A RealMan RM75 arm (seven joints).
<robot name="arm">
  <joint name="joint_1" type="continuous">
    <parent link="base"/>
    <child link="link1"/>
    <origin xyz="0 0 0.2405" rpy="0 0 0"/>
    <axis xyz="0 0 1"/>
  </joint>
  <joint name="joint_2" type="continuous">
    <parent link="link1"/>
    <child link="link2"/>
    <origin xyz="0 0 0" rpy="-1.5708 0 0"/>
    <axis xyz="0 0 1"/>
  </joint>
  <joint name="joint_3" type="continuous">
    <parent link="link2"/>
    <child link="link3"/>
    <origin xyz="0 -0.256 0" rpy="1.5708 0 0"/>
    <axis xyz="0 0 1"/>
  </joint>
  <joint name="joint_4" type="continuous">
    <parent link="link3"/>
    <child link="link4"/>
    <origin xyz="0 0 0" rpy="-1.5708 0 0"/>
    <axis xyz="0 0 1"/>
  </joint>
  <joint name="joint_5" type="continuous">
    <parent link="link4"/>
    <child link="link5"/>
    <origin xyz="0 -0.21 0" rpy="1.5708 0 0"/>
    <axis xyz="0 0 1"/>
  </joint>
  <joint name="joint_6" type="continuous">
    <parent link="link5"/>
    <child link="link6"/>
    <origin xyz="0 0 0" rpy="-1.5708 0 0"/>
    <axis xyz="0 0 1"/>
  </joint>
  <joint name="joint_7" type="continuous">
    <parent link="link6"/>
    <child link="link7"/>
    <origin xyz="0 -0.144 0" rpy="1.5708 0 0"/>
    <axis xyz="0 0 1"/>
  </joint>
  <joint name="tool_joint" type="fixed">
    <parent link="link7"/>
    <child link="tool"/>
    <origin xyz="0 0 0" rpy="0 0 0"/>
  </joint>
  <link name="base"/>
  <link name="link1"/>
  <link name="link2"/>
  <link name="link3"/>
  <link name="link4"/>
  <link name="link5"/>
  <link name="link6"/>
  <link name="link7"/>
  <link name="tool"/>
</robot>
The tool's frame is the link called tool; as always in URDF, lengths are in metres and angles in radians. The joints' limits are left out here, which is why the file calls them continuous.
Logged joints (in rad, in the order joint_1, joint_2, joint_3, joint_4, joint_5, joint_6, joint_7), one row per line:
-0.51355 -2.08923 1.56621 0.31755 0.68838 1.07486 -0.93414
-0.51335 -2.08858 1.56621 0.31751 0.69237 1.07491 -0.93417
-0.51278 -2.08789 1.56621 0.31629 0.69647 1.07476 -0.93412
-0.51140 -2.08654 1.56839 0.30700 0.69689 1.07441 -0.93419
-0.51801 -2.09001 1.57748 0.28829 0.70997 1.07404 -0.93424
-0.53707 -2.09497 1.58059 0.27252 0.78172 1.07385 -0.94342
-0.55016 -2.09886 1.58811 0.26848 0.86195 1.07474 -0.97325
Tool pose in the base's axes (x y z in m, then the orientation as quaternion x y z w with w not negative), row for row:
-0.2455 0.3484 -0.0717 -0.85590 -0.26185 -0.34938 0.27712
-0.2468 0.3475 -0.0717 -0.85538 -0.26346 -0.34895 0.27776
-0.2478 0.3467 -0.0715 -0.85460 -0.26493 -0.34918 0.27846
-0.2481 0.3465 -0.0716 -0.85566 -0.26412 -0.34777 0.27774
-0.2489 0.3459 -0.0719 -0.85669 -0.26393 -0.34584 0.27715
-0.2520 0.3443 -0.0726 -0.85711 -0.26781 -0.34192 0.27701
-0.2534 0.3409 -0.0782 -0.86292 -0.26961 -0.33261 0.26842
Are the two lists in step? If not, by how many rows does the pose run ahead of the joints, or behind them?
The pose runs 2 rows behind the joints: the pose in row i belongs to the joints in row i - 2.
